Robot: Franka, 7 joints.
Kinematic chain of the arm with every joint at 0, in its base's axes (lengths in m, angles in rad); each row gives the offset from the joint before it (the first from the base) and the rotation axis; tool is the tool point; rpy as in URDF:
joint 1: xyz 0 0 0.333 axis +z
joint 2: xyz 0 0 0 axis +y
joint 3: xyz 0 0 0.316 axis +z
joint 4: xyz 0.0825 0 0 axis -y
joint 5: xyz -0.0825 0 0.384 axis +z
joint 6: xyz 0 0 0 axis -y
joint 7: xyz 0.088 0 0 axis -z
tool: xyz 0 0 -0.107 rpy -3.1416 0 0
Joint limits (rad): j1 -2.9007..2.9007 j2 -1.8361..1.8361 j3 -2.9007..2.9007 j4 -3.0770..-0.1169 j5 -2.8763..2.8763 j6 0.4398..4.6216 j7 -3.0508..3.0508
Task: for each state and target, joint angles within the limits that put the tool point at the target. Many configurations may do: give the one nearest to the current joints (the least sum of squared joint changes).
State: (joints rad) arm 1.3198 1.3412 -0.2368 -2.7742 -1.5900 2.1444 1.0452
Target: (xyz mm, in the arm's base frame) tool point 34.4 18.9 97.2
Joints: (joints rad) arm 1.4708 0.7157 0.3312 -3.0770 -1.0957 1.6767 1.0452
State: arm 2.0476 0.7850 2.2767 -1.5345 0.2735 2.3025 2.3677
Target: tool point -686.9 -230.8 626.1
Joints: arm 2.5999 1.1804 1.7384 -1.2852 0.2758 2.4801 2.3677
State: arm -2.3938 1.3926 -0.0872 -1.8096 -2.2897 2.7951 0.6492
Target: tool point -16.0 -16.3 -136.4
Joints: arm -2.3940 1.4897 -0.0959 -2.3545 -2.3497 2.9390 0.6492
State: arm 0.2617 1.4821 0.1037 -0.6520 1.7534 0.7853 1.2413
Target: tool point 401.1 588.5 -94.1
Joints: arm 0.7747 1.8227 0.2136 -0.6100 1.9696 1.7145 1.2413
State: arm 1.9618 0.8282 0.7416 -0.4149 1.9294 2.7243 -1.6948
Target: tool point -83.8 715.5 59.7
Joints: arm 1.5284 1.2349 0.3800 -1.0921 2.0413 3.1238 -1.6948
